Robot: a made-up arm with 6 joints. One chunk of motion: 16 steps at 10 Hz.
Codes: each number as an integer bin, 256 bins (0 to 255) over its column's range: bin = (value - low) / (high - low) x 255, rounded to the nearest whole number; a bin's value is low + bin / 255 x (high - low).
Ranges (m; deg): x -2.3..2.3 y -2.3..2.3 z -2.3..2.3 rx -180..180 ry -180..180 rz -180..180
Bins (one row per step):
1: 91 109 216 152 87 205
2: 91 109 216 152 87 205
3: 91 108 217 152 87 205
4: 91 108 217 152 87 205
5: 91 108 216 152 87 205
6: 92 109 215 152 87 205
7: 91 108 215 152 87 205
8: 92 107 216 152 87 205
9: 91 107 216 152 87 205
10: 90 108 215 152 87 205
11: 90 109 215 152 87 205
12: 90 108 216 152 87 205
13: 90 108 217 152 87 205
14: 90 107 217 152 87 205
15: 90 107 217 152 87 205
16: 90 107 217 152 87 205
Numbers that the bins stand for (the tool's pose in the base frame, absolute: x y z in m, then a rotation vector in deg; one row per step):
1: -0.6584 -0.3337 1.5965 34.59 -57.18 109.41
2: -0.6584 -0.3337 1.5965 34.59 -57.18 109.41
3: -0.6584 -0.3518 1.6145 34.59 -57.18 109.41
4: -0.6584 -0.3518 1.6145 34.59 -57.18 109.41
5: -0.6584 -0.3518 1.5965 34.59 -57.18 109.41
6: -0.6404 -0.3337 1.5784 34.59 -57.18 109.41
7: -0.6584 -0.3518 1.5784 34.59 -57.18 109.41
8: -0.6404 -0.3698 1.5965 34.59 -57.18 109.41
9: -0.6584 -0.3698 1.5965 34.59 -57.18 109.41
10: -0.6765 -0.3518 1.5784 34.59 -57.18 109.41
11: -0.6765 -0.3337 1.5784 34.59 -57.18 109.41
12: -0.6765 -0.3518 1.5965 34.59 -57.18 109.41
13: -0.6765 -0.3518 1.6145 34.59 -57.18 109.41
14: -0.6765 -0.3698 1.6145 34.59 -57.18 109.41
15: -0.6765 -0.3698 1.6145 34.59 -57.18 109.41
16: -0.6765 -0.3698 1.6145 34.59 -57.18 109.41

